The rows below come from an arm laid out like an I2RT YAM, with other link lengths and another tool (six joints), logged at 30 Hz.
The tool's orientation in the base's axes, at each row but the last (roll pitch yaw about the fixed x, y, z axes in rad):
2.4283, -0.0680, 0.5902
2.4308, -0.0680, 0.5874
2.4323, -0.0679, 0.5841
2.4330, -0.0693, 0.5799
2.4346, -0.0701, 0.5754
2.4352, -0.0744, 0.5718
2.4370, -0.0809, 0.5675
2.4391, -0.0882, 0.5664
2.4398, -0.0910, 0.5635
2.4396, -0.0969, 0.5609
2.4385, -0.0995, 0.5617
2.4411, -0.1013, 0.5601
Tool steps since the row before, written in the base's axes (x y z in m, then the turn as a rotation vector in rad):
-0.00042, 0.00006, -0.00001, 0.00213, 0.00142, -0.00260
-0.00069, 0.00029, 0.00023, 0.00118, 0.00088, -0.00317
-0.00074, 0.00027, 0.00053, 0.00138, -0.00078, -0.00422
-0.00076, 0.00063, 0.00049, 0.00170, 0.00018, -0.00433
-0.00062, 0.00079, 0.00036, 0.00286, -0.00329, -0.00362
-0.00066, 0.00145, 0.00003, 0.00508, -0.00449, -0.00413
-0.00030, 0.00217, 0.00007, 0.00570, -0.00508, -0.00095
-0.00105, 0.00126, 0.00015, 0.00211, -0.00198, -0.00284
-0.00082, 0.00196, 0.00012, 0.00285, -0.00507, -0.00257
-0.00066, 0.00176, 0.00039, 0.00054, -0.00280, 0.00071
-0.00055, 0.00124, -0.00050, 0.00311, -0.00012, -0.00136
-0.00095, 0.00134, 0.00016, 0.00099, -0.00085, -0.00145
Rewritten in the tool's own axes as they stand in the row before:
-0.00032, -0.00021, -0.00019, 0.00238, -0.00181, 0.00210
-0.00040, -0.00030, -0.00060, 0.00125, -0.00219, 0.00242
-0.00043, -0.00012, -0.00084, 0.00043, -0.00170, 0.00415
-0.00026, -0.00039, -0.00100, 0.00122, -0.00229, 0.00387
-0.00006, -0.00052, -0.00093, 0.00035, 0.00091, 0.00558
0.00023, -0.00119, -0.00103, 0.00153, 0.00220, 0.00747
0.00092, -0.00152, -0.00129, 0.00199, 0.00488, 0.00561
-0.00020, -0.00113, -0.00118, 0.00047, 0.00027, 0.00402
0.00036, -0.00154, -0.00142, -0.00053, 0.00280, 0.00568
0.00041, -0.00118, -0.00146, -0.00096, 0.00255, 0.00110
0.00014, -0.00136, -0.00047, 0.00242, 0.00030, 0.00236
-0.00008, -0.00115, -0.00119, 0.00024, 0.00000, 0.00194

